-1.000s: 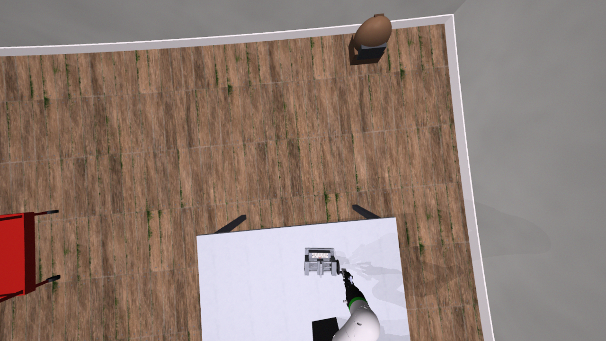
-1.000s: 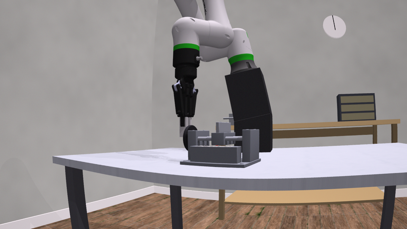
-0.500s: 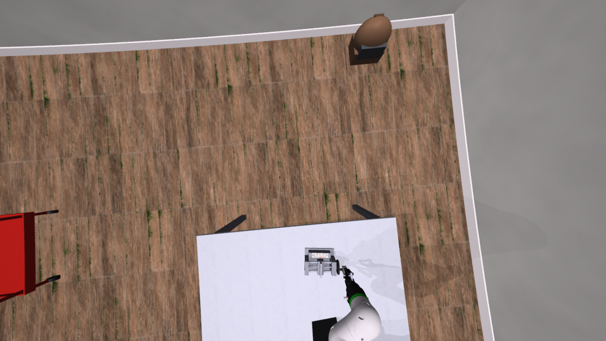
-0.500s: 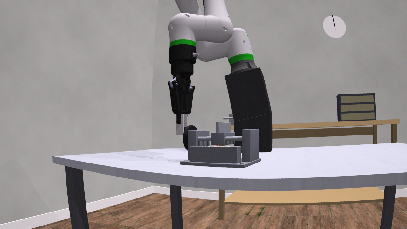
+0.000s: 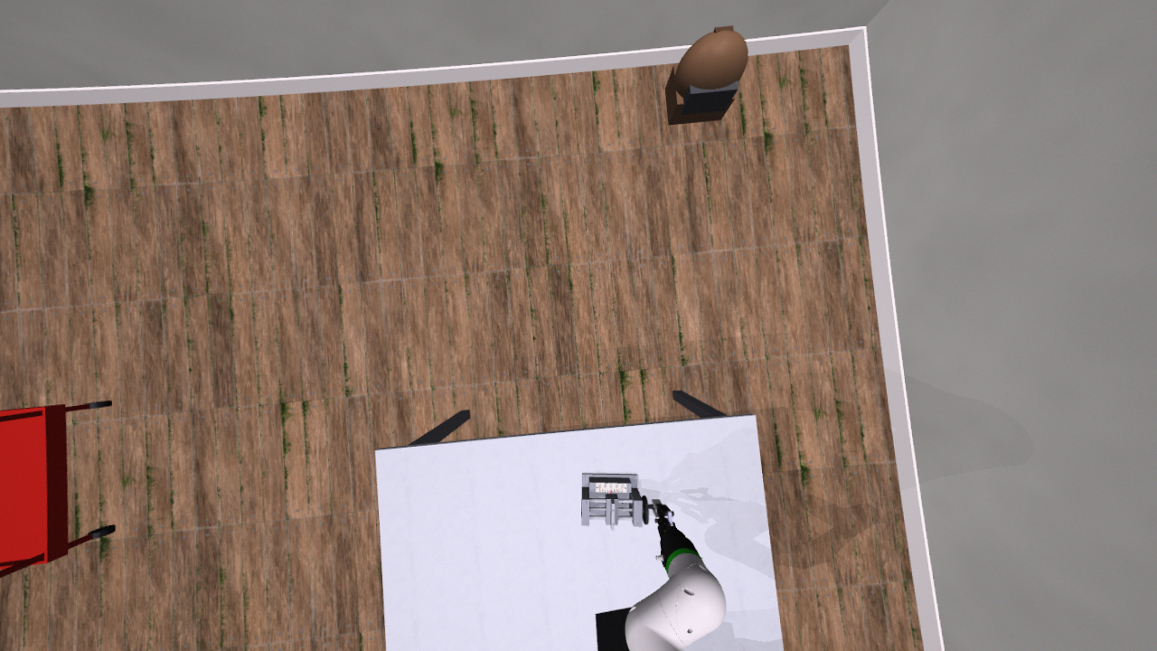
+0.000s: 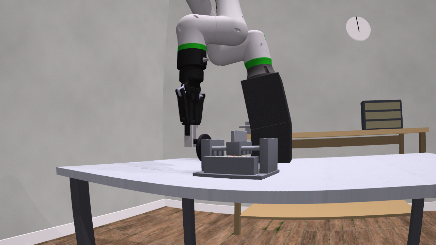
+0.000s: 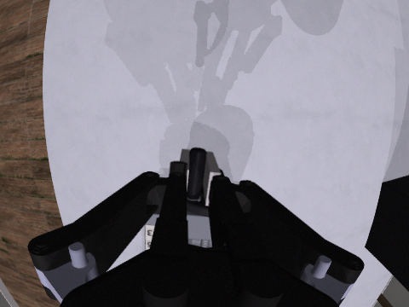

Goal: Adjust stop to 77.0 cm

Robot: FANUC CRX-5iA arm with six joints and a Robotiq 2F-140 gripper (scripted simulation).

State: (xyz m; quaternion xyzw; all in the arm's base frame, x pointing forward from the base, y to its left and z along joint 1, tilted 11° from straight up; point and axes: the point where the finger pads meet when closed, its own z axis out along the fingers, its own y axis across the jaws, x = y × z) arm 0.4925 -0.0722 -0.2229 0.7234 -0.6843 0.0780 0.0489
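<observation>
Right now the stop carriage is 2 cm behind my hand, 15 cm to the left of it and 2 cm below it. The rest, counted from my hand: crank handle: 2 cm below; then handwheel: 1 cm behind, 2 cm to the left, 2 cm below.
</observation>
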